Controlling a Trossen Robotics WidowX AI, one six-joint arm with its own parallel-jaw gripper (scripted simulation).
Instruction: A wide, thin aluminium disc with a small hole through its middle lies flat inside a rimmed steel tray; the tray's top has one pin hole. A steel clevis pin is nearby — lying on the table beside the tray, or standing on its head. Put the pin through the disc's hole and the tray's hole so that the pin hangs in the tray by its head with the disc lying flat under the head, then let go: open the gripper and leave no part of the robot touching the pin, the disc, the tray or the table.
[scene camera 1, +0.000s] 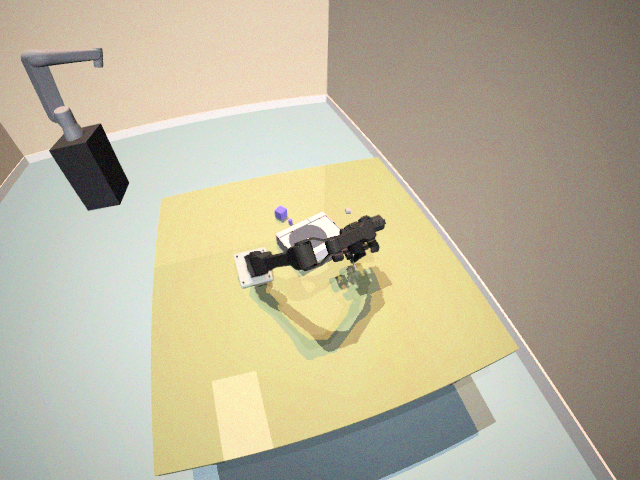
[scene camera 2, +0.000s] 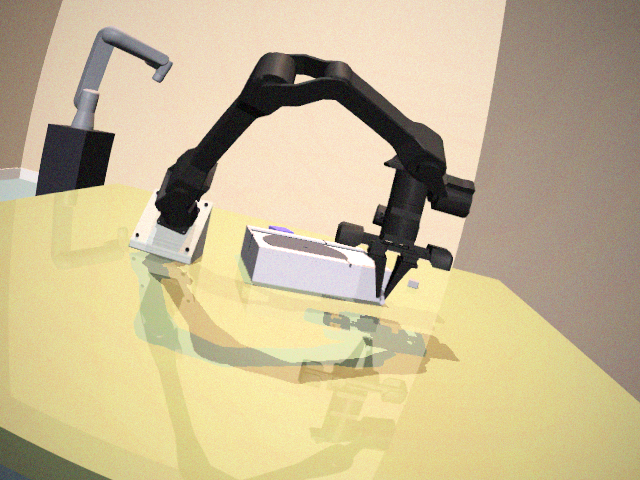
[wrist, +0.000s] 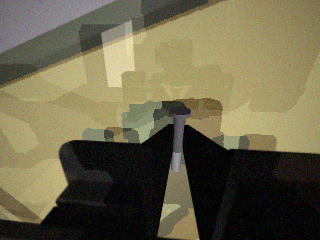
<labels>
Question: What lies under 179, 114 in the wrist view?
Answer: A steel clevis pin.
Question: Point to my gripper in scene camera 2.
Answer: At 380, 298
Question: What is my gripper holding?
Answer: A steel clevis pin.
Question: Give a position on a rimmed steel tray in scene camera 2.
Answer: At 355, 277
</labels>
